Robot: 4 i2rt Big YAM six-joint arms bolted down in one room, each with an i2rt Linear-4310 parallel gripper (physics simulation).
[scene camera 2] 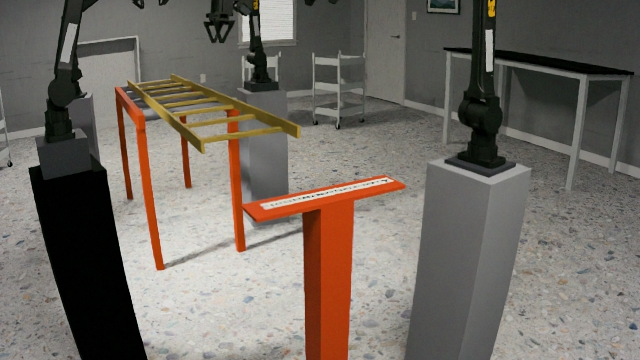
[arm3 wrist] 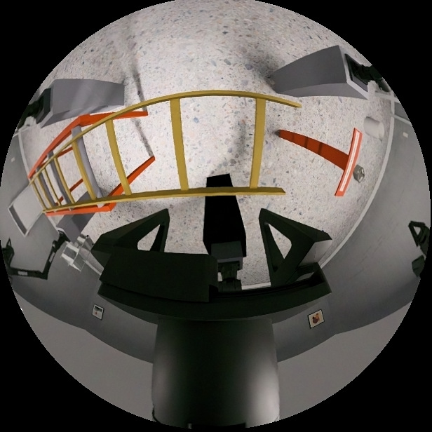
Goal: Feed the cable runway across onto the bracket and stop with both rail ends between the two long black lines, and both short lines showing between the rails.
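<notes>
The yellow cable runway [arm3 wrist: 179,145] [scene camera 2: 242,134] rests flat across the orange stand [arm3 wrist: 131,178] [scene camera 2: 151,200], its near end reaching out past the stand. The orange T-shaped bracket [arm3 wrist: 320,146] [scene camera 2: 336,245] stands apart from that end, across a gap; in the scene view its top is lower. The bracket's white strip carries black marks too small to read. Arm3's gripper [arm3 wrist: 214,210] is open and empty beside the runway's near rail in the wrist view. In the scene view, one gripper [scene camera 2: 218,39] hangs at the top centre-left, its opening unclear; others are cut off at the top edge.
A black pedestal [arm3 wrist: 224,215] [scene camera 2: 85,260] and grey pedestals [arm3 wrist: 315,75] [scene camera 2: 450,260] carry arms around the stand and bracket. In the scene view, a white cart [scene camera 2: 339,84] and a black-topped table [scene camera 2: 540,62] stand behind.
</notes>
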